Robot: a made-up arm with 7 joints. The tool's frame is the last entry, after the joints. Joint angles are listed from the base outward. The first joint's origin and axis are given. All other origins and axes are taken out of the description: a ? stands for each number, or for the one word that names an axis. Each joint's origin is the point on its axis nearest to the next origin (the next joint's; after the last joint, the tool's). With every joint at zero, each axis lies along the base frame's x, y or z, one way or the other. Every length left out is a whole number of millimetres.
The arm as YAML. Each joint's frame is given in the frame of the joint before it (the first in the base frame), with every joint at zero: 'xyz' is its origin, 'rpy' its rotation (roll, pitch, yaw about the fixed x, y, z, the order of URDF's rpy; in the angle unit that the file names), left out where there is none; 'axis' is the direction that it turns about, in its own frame. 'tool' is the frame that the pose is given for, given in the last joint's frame.
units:
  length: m
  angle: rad
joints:
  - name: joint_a
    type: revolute
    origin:
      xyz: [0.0, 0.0, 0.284]
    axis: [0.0, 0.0, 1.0]
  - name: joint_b
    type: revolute
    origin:
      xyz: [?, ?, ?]
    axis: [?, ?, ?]
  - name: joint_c
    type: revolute
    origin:
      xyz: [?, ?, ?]
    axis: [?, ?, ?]
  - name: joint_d
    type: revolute
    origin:
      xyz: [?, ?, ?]
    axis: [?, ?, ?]
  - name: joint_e
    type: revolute
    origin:
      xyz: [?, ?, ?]
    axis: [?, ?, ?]
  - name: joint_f
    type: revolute
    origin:
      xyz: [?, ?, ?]
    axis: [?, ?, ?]
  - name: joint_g
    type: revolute
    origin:
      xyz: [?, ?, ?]
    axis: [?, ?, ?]
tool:
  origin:
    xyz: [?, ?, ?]
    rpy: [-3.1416, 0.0, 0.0]
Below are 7 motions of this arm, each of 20 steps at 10 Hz.
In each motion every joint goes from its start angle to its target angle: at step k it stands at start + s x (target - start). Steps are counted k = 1, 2, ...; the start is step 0. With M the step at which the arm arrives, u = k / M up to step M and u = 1 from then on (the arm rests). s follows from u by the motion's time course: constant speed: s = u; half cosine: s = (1 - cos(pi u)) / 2; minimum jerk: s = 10 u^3 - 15 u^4 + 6 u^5.
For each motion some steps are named. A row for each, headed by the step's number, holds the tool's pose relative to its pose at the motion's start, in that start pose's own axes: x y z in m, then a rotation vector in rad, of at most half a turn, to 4 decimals.
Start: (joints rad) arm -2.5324 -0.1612 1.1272 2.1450 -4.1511 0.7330 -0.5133
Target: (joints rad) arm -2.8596 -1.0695 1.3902 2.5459 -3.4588 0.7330 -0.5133
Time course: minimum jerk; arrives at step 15
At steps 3, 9, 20:
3: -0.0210 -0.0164 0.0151 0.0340 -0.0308 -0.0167
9: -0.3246 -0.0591 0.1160 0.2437 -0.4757 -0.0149
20: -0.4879 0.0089 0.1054 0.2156 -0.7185 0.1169

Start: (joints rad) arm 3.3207 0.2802 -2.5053 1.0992 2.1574 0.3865 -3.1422
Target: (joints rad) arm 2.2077 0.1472 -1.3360 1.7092 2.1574 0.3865 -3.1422
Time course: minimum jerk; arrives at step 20
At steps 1, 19, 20:
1: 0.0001 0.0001 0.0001 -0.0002 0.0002 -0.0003
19: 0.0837 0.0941 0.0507 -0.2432 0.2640 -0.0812
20: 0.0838 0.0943 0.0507 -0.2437 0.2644 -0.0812

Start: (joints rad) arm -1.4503 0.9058 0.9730 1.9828 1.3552 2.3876 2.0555
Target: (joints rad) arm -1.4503 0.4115 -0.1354 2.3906 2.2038 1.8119 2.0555
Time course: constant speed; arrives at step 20
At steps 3, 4, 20:
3: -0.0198 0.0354 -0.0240 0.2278 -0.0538 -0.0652
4: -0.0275 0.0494 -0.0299 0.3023 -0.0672 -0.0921
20: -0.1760 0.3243 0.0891 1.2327 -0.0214 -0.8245

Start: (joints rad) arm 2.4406 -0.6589 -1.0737 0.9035 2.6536 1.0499 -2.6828
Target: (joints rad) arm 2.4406 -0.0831 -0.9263 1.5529 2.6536 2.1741 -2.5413
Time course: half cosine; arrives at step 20
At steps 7, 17, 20:
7: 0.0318 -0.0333 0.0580 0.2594 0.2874 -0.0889
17: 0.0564 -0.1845 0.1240 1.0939 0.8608 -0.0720
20: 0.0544 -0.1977 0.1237 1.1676 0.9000 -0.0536

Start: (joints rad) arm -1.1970 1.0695 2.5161 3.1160 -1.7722 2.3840 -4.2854
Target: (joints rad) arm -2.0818 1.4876 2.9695 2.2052 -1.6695 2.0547 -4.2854
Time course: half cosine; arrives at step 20
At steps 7, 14, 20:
7: 0.0517 -0.0004 -0.0591 0.1946 -0.1021 -0.0285
14: 0.1834 0.0882 -0.1720 0.6883 -0.2786 -0.0533
20: 0.2376 0.1604 -0.2027 0.9269 -0.3164 -0.0475

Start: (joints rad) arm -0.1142 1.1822 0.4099 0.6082 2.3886 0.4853 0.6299
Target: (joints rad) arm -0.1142 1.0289 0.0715 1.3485 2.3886 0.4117 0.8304
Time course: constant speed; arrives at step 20
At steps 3, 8, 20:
3: -0.0470 -0.0224 -0.0042 0.0609 -0.1202 0.0062
8: -0.1252 -0.0578 -0.0288 0.1581 -0.3225 0.0094
20: -0.2890 -0.1134 -0.1682 0.3660 -0.8132 -0.0253

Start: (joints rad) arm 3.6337 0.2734 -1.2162 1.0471 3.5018 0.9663 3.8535
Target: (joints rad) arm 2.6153 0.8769 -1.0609 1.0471 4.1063 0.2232 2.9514
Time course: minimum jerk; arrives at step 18
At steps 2, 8, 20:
2: 0.0012 0.0047 0.0001 -0.0160 0.0008 -0.0163
8: 0.0509 0.1615 -0.0276 -0.5829 -0.0459 -0.4814
20: 0.1385 0.3566 -0.1868 -1.4977 -0.4066 -0.7559

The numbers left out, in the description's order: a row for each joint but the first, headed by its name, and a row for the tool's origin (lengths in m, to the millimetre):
joint_b: xyz 0.0 0.0 0.0, axis 0.0 1.0 0.0
joint_c: xyz 0.0 0.0 0.218, axis 0.0 0.0 1.0
joint_d: xyz 0.077 0.0 0.0, axis 0.0 -1.0 0.0
joint_e: xyz 0.066 0.0 -0.294, axis 0.0 0.0 -1.0
joint_f: xyz 0.0 0.0 0.0, axis 0.0 1.0 0.0
joint_g: xyz 0.057 0.0 -0.073, axis 0.0 0.0 -1.0
tool: xyz 0.0 0.0 0.0

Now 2 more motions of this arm.
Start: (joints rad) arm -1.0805 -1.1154 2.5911 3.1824 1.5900 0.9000 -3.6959
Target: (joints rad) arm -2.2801 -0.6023 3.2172 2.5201 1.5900 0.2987 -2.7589
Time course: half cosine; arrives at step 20
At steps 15, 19, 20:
15: -0.0736 -0.1380 -0.5501 0.4895 -1.3998 0.9355
19: -0.0644 -0.1084 -0.6193 0.4492 -1.6430 0.9923
20: -0.0640 -0.1069 -0.6220 0.4467 -1.6535 0.9941

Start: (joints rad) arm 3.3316 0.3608 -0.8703 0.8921 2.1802 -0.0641 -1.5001
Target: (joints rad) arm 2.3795 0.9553 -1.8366 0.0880 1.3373 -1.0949 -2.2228
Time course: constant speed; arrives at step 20
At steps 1, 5, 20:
1: 0.0031 0.0466 0.0023 -0.1579 -0.0089 -0.0295
5: -0.0095 0.2142 -0.0363 -0.7575 -0.1640 -0.1313
20: -0.1881 0.3196 -0.3815 -1.7289 -2.0651 -0.1171

